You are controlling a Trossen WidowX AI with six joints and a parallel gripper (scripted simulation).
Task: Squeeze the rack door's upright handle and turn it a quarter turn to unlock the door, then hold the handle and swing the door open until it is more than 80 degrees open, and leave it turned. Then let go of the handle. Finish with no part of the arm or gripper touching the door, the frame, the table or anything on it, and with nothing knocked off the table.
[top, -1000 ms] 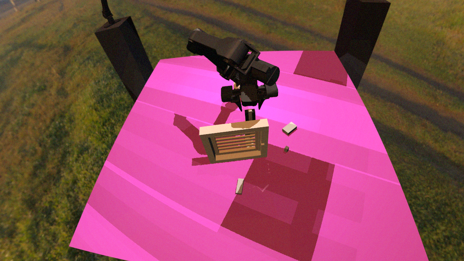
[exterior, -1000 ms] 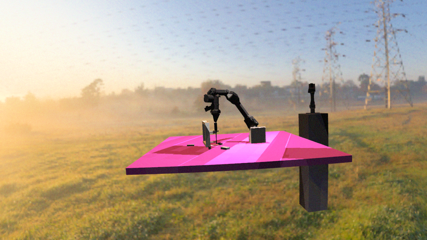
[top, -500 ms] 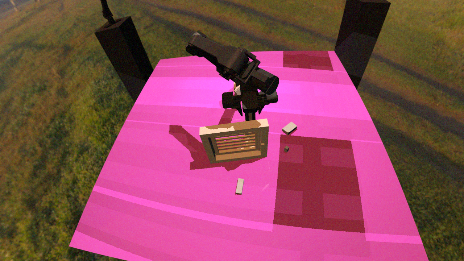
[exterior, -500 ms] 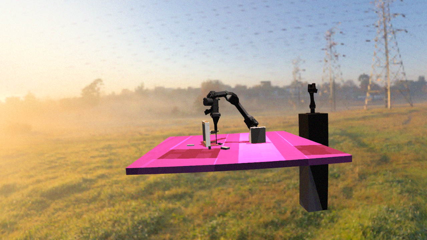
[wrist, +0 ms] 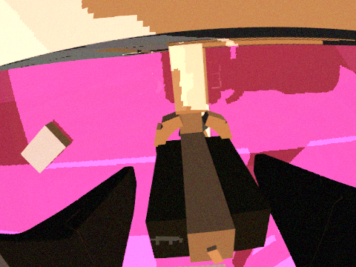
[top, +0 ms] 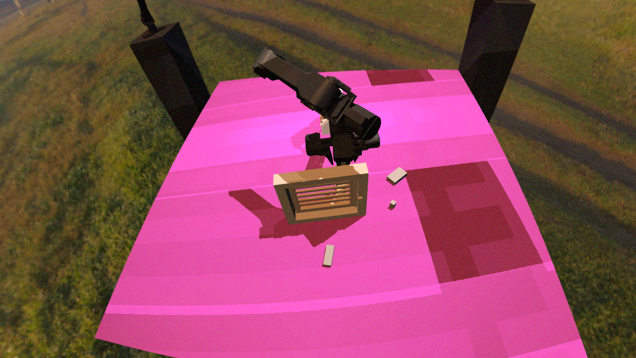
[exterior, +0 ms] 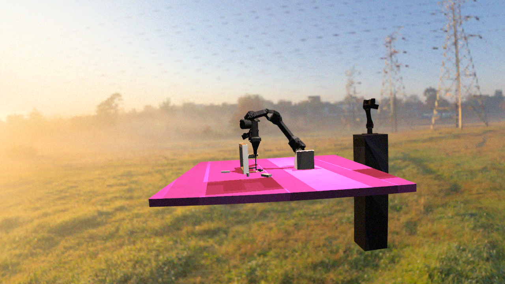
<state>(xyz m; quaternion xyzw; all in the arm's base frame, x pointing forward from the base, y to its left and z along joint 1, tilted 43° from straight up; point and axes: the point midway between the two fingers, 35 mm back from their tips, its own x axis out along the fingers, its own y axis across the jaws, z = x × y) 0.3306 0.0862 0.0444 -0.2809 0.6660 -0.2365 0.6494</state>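
Now: the dark upright handle 1 cm behind my gripper tip and 3 cm below it.
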